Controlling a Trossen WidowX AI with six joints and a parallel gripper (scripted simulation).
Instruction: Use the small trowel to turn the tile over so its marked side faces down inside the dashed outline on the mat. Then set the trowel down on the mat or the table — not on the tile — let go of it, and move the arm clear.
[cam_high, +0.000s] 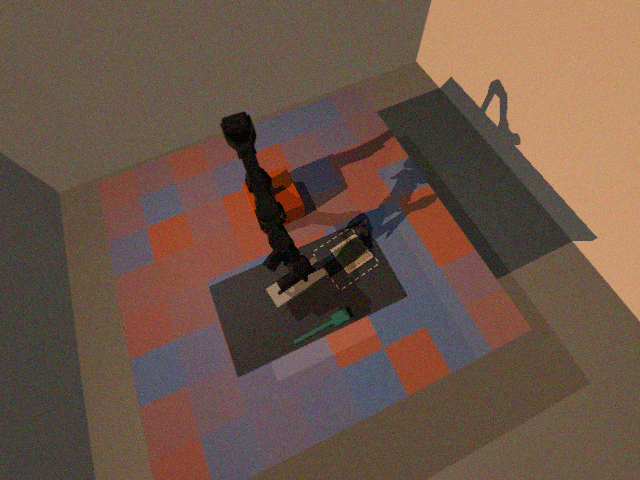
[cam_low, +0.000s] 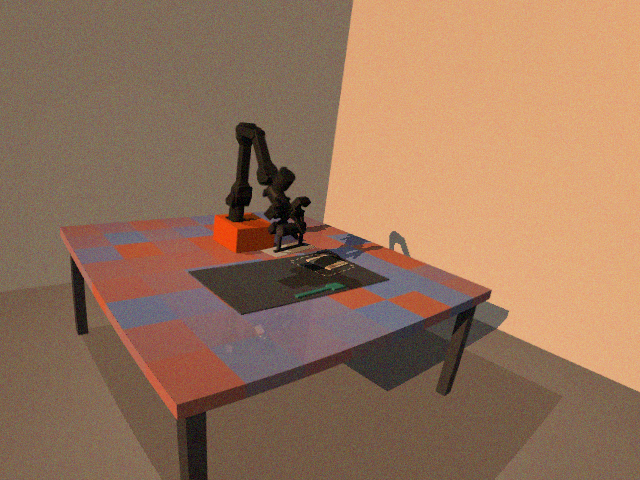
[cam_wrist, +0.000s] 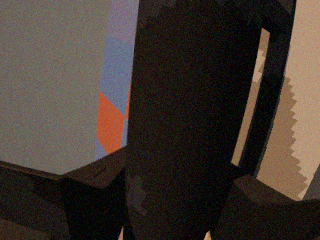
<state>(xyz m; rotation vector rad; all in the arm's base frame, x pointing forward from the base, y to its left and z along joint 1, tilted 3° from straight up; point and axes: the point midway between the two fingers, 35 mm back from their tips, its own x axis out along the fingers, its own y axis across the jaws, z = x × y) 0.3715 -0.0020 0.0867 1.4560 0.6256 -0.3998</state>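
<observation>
My gripper tip is 16 cm above the dark mat and 1 cm to the left of it. Round my gripper tip: tile 21 cm to the left, 14 cm below, 6 cm behind; then trowel 14 cm below, 14 cm ahead, 1 cm to the left.
</observation>
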